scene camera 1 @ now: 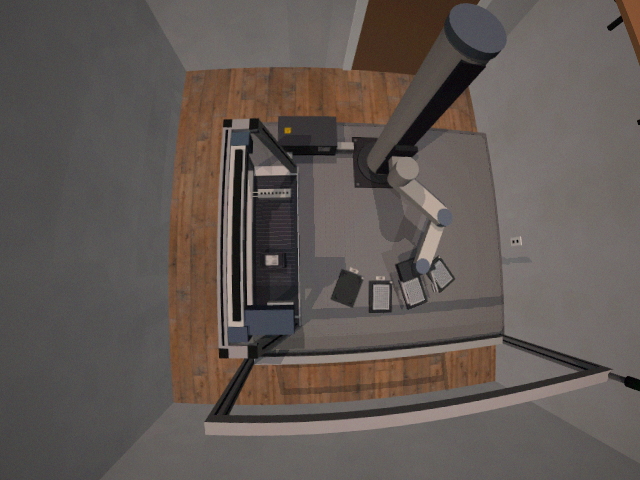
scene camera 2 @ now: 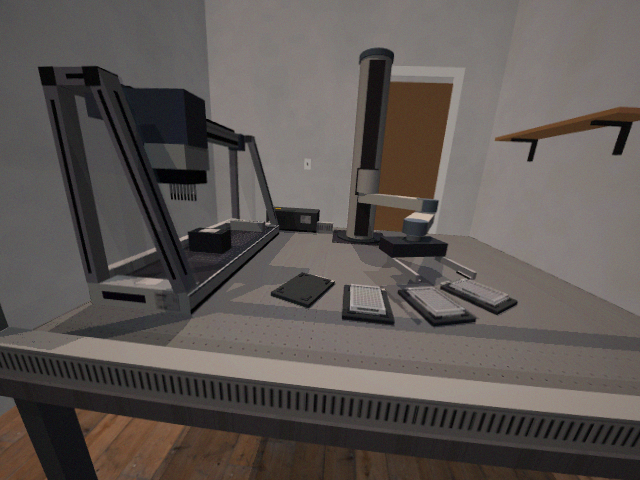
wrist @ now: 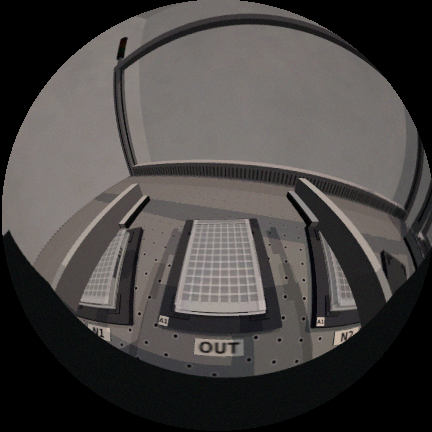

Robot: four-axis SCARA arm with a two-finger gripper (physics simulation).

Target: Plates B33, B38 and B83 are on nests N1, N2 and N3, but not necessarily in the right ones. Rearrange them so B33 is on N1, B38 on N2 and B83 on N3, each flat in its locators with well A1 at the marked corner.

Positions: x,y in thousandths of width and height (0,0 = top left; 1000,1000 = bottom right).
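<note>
Visible: the gripper (scene camera 2: 698,578), (wrist: 497,432); a nest N1 (wrist: 293,654); a nest N2 (scene camera 2: 568,661), (wrist: 737,628); a nest N3 (scene camera 2: 476,597), (scene camera 1: 543,599); an out nest (wrist: 459,749). Also present are a well plate (scene camera 2: 573,624), a well plate (scene camera 2: 674,624) and a well plate (scene camera 2: 755,611).
</note>
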